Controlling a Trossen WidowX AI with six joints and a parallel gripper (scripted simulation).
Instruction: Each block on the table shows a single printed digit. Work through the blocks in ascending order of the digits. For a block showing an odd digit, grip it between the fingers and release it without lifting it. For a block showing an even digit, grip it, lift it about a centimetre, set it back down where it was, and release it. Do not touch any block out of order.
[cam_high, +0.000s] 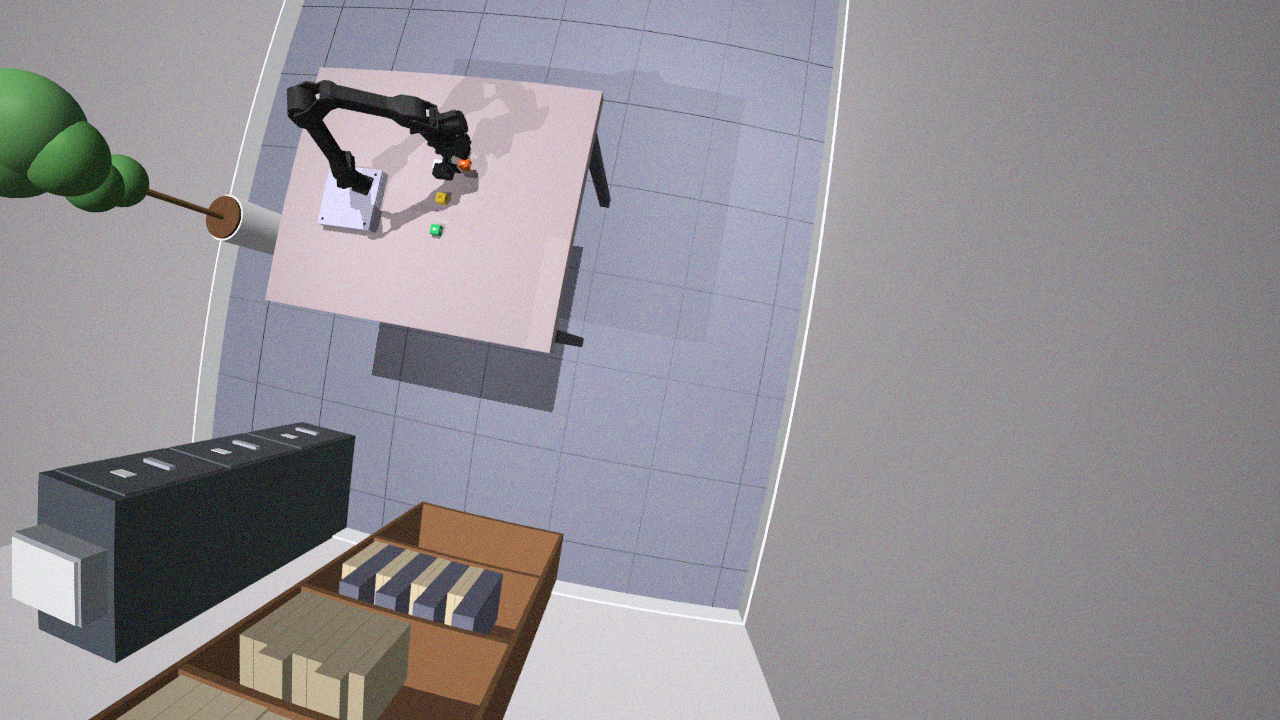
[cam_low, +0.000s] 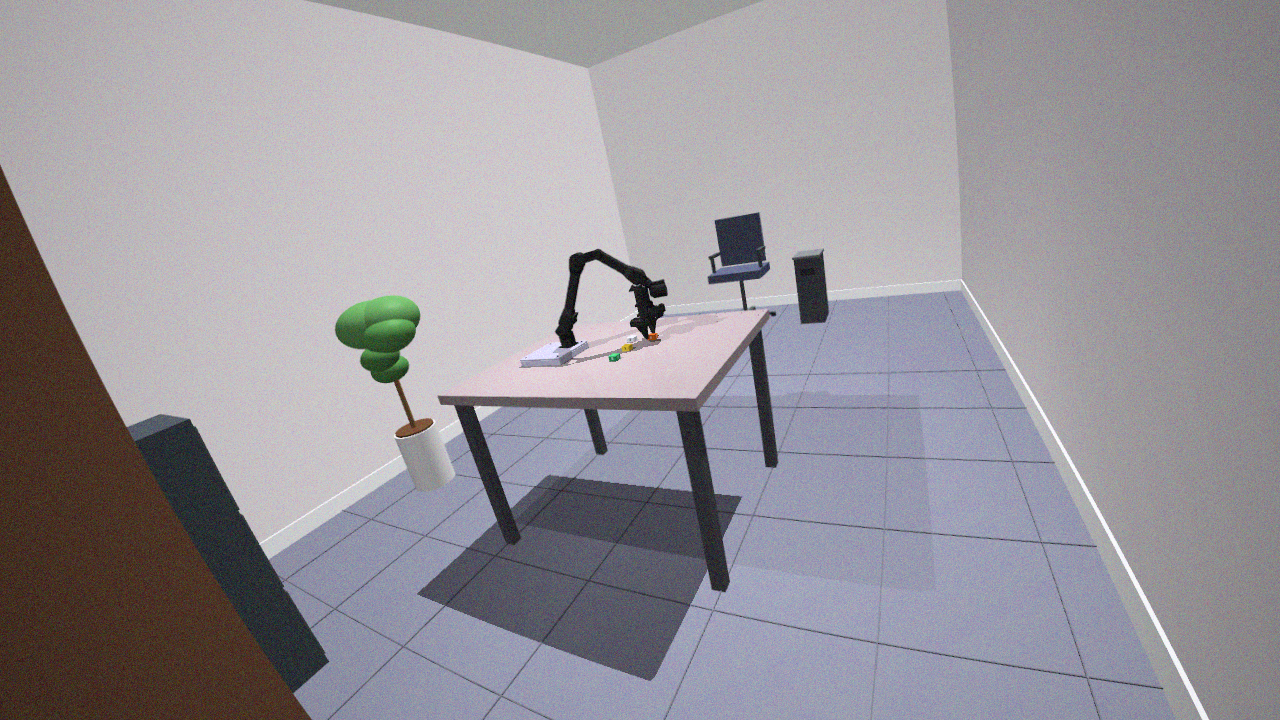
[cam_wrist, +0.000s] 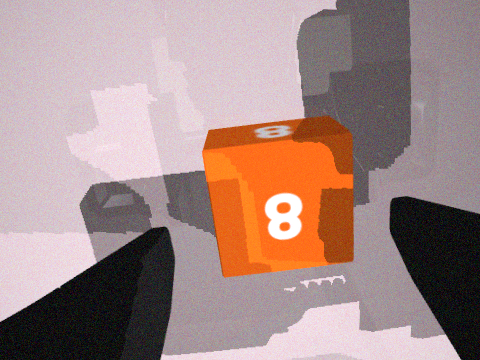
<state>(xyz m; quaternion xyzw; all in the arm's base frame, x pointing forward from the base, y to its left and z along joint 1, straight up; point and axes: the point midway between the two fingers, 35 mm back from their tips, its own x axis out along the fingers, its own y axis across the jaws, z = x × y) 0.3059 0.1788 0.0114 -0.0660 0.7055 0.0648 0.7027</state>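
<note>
My gripper tip is 1 cm short of the orange block. Also, from my gripper tip: green block (24 cm to the right, 1 cm ahead); yellow block (13 cm to the right, 2 cm behind); white block (8 cm behind, 3 cm to the right).
</note>
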